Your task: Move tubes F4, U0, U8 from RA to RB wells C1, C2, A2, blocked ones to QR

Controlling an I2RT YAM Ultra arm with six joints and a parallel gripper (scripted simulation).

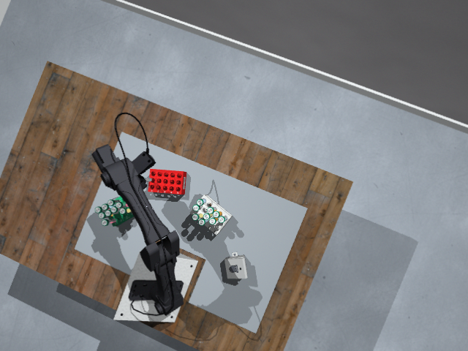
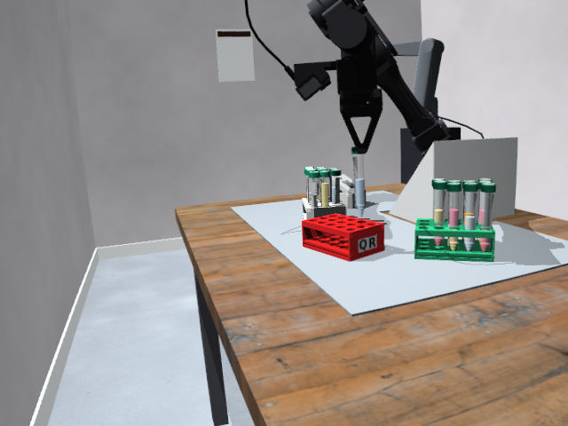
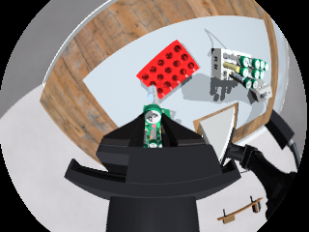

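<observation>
Now: the tube 1 cm ahead of my hand and 6 cm below it. Also, from my hand: red rack QR 1 cm ahead, 5 cm to the right, 16 cm below; tube with yellow filling 3 cm behind, 20 cm to the right, 12 cm below; white rack RB 5 cm behind, 24 cm to the right, 16 cm below.
</observation>
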